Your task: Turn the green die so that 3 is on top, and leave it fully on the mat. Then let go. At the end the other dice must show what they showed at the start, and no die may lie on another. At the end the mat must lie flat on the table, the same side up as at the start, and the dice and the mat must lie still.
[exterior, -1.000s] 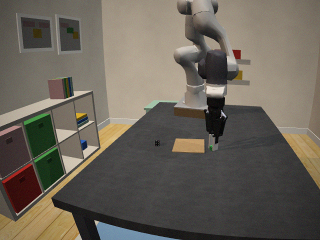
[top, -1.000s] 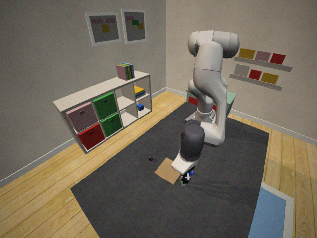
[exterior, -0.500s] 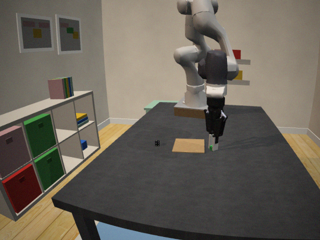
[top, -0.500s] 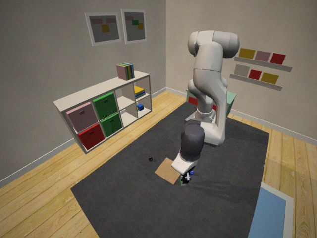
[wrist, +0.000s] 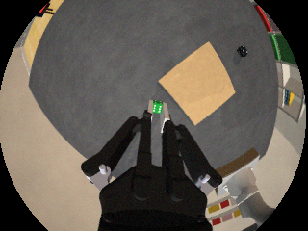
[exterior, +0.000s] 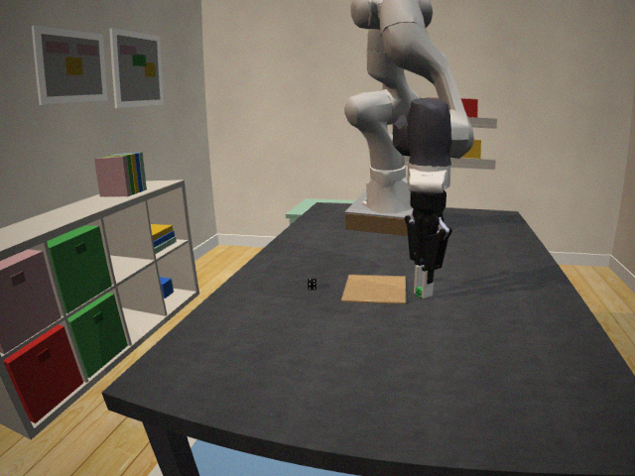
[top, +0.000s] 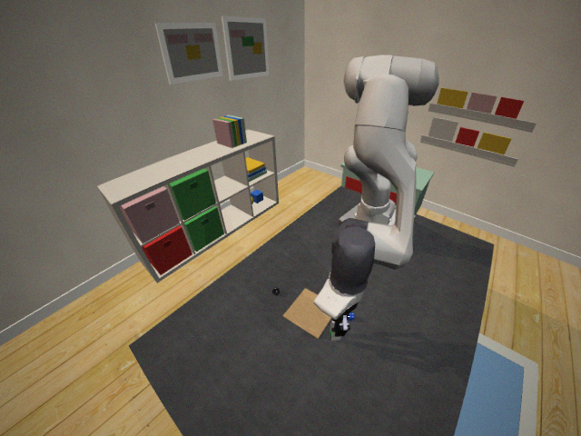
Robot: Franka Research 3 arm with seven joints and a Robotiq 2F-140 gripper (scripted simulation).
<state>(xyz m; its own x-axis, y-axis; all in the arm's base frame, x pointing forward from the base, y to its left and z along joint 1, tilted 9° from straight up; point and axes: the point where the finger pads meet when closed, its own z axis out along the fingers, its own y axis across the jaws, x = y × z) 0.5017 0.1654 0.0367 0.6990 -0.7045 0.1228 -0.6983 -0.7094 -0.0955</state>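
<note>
My gripper is now 10 mm past the tan mat, 110 mm to the left of it and 40 mm above it. Also, from my hand: blue die: 90 mm behind, 30 mm below; black die: 10 mm ahead, 260 mm to the right, 30 mm below; green die: 30 mm below.
</note>
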